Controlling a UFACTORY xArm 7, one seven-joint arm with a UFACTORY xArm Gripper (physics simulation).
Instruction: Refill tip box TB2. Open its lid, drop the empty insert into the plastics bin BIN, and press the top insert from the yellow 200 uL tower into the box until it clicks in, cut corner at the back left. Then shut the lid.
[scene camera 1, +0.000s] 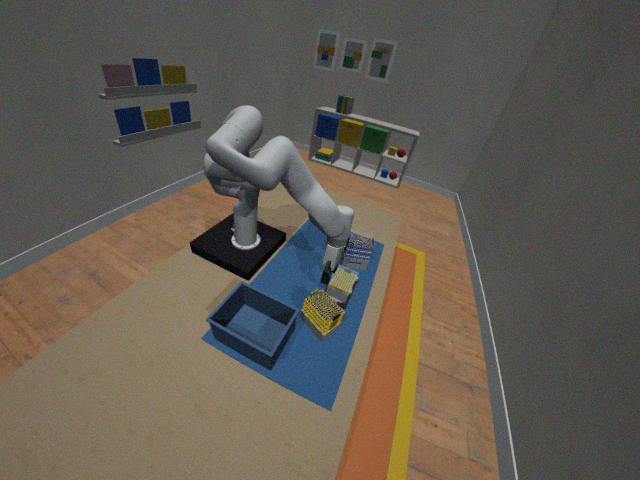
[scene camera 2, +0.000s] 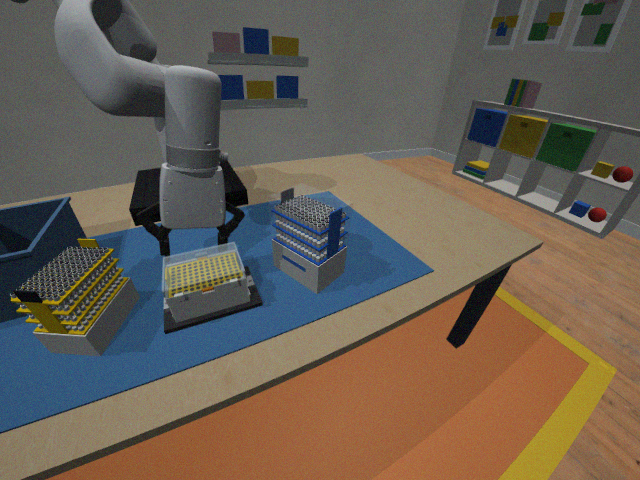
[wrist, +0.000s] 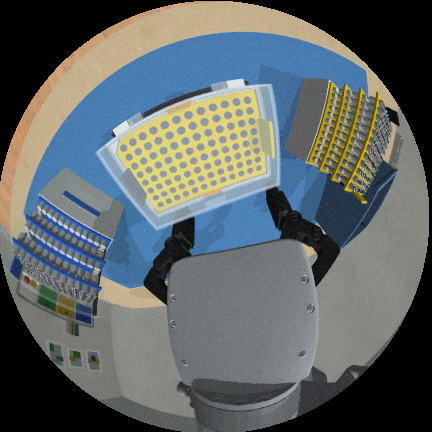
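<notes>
The tip box TB2 stands on a dark base plate. Its clear lid is shut, and a yellow insert with empty holes shows through it. My gripper is open and empty, behind the box at its rear edge, with the fingers spread along that edge. Whether a fingertip touches the lid is unclear. The yellow tower holds several stacked inserts with tips. The bin BIN is a dark blue open tray.
A blue tower of stacked inserts stands on the other side of the box from the yellow tower. All stand on a blue mat on the table. The arm's black base is at the back.
</notes>
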